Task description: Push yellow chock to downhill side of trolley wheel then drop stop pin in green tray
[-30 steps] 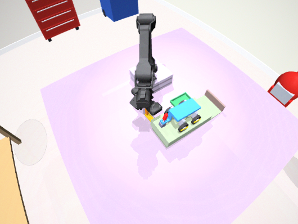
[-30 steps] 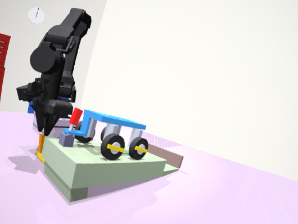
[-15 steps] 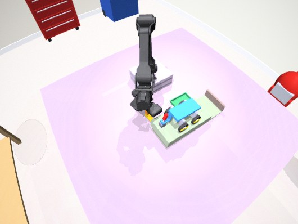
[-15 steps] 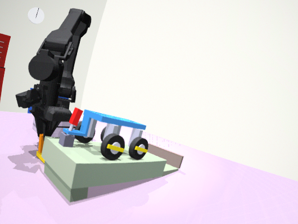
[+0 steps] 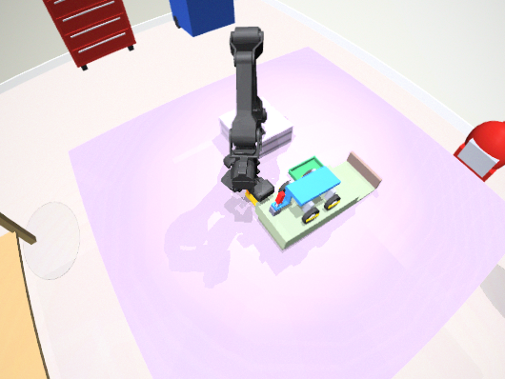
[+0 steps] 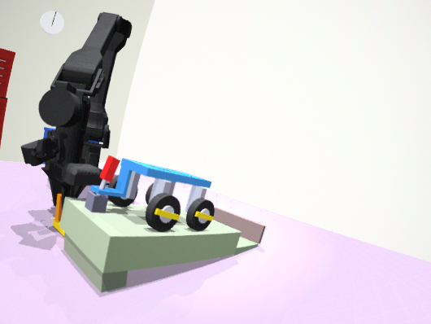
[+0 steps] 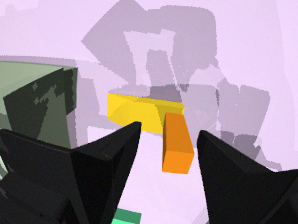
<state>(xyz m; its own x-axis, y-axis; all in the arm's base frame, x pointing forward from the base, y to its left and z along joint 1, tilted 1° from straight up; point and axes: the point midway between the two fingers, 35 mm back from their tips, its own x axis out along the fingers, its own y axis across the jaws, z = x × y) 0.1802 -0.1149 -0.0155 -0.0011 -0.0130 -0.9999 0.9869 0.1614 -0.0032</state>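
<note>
My gripper tip is 140 mm short of the blue trolley, 130 mm to the right of it and 80 mm below it. Also, from my gripper tip: red-headed stop pin: 130 mm ahead, 30 mm to the left, 90 mm above; then pale green ramp: 140 mm ahead, 140 mm to the left, 10 mm above; then yellow chock: 20 mm ahead, 20 mm below.
</note>
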